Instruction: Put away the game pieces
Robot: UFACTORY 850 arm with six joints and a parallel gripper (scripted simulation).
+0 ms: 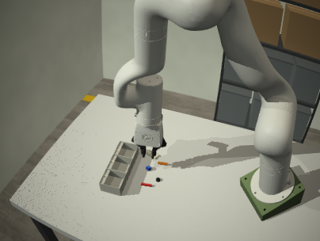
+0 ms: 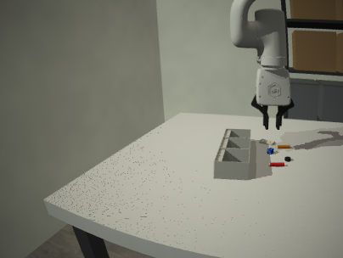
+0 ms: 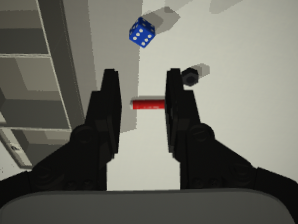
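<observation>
The blue die lies 9 cm below my hand. Also, from my hand: orange stick: 4 cm behind, 6 cm to the right, 9 cm below; red stick: 4 cm behind, 8 cm to the left, 9 cm below; black piece: 6 cm behind, 3 cm to the left, 9 cm below.
</observation>
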